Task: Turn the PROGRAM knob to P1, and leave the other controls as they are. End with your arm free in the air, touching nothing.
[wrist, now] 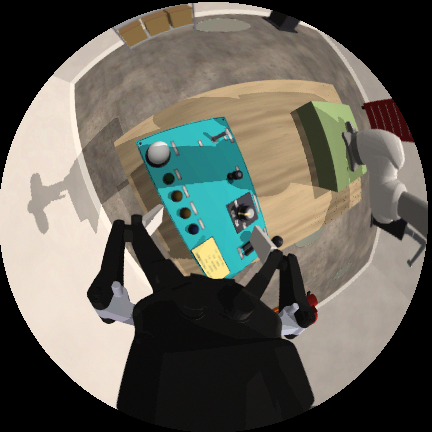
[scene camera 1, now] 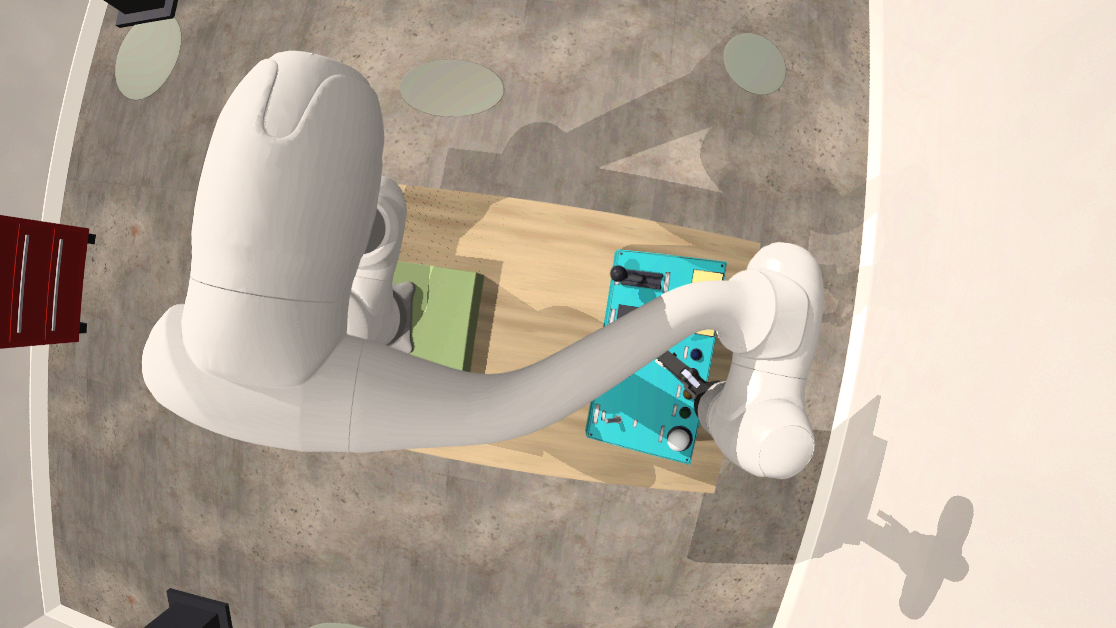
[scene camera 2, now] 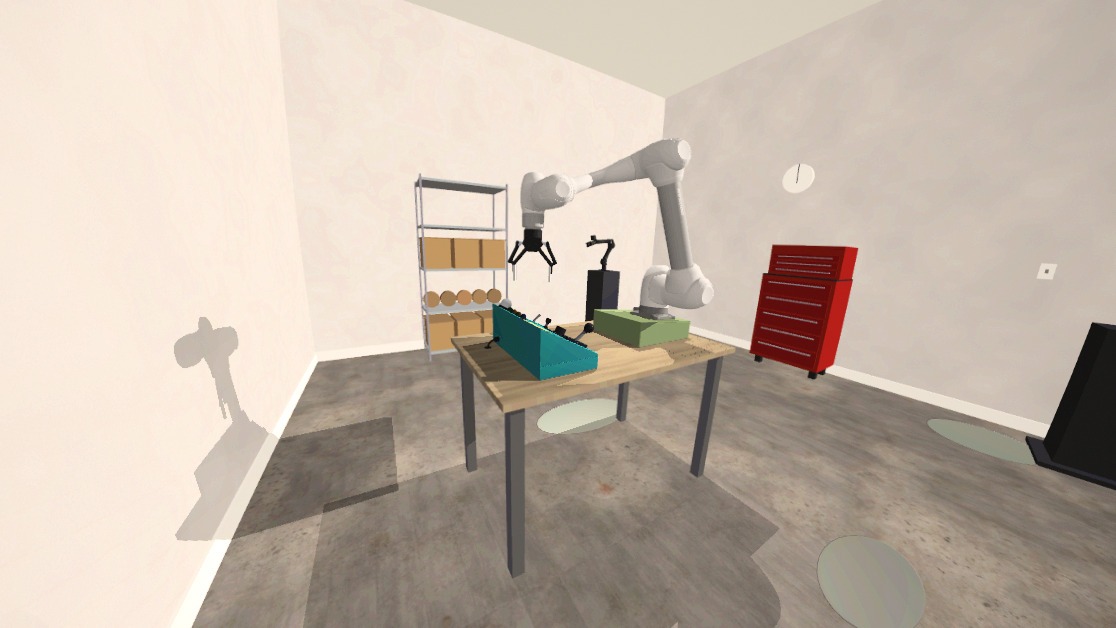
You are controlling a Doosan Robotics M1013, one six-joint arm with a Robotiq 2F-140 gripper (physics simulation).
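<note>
The teal control panel stands on the table. A knob with a pale pointer sits on a black square plate with small labels, probably the PROGRAM knob; its lettering is too small to read. My arm covers the knob in the overhead view. My gripper is open and empty, pointing down in the air above the panel. In the wrist view one fingertip appears just beside the knob's plate, the other past the button row. The fingers touch nothing visible.
The panel also carries a big white button, several small buttons, a black stubby control, a toggle and a lever with a black ball. A green block bears the arm's base.
</note>
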